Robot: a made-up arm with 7 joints.
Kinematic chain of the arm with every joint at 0, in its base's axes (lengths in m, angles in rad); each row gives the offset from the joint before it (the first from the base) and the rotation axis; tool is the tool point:
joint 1: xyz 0 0 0.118 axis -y
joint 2: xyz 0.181 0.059 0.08 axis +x
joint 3: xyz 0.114 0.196 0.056 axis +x
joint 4: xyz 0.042 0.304 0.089 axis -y
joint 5: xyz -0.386 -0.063 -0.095 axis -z
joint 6: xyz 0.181 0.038 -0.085 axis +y
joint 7: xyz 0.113 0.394 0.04 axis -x
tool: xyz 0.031 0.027 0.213
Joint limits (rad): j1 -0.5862..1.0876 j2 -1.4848..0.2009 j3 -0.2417..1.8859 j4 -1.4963..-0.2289 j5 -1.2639..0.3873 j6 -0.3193..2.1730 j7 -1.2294..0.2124
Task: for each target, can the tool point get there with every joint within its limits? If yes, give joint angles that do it. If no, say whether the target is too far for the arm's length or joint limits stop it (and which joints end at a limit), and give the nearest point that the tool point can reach.
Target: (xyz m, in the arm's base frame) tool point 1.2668 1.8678 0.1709
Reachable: no: too far | nearest point 0.7079 1.1699 0.0833 | short by 0.898 m
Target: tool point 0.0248 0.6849 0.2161
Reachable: yes | joints 0.1898 -0.5360 0.7652 -1.2169 0.1896 1.5424 -1.0314
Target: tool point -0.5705 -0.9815 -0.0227
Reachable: no: joint limits stop it (at a limit: joint 1, joint 2, joint 3, joint 5, joint 7) | nearest point -0.4739 -0.7610 0.0996 | short by 0.270 m
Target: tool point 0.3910 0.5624 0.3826
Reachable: yes | joints -0.2438 -0.4285 1.0565 -1.1912 0.2241 0.1447 -1.0204
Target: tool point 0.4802 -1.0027 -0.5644
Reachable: no: joint limits stop it (at a limit: joint 2, joint 3, joint 4, joint 6, joint 7) | nearest point 0.4339 -0.3077 -0.4987 | short by 0.700 m
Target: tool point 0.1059 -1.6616 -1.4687
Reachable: no: too far | nearest point 0.0567 -0.2794 -0.7319 | short by 1.567 m
